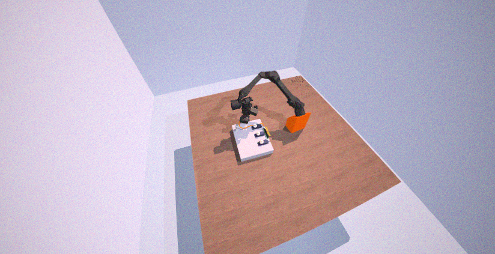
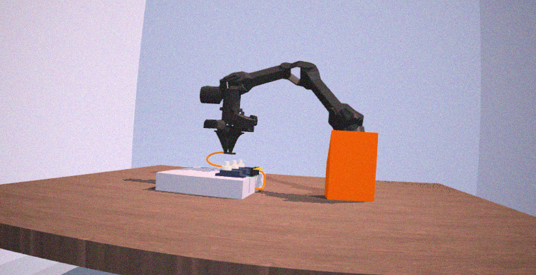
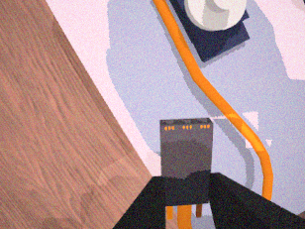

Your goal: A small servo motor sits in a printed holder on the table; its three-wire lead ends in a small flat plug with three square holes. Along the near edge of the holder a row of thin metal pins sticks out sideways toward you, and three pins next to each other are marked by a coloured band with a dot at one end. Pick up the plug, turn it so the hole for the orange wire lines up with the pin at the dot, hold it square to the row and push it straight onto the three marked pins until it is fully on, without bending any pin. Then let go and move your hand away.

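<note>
Now: gripper tip 11 cm past the red dot, 11 cm to the right of it and 3 cm above it.
</note>
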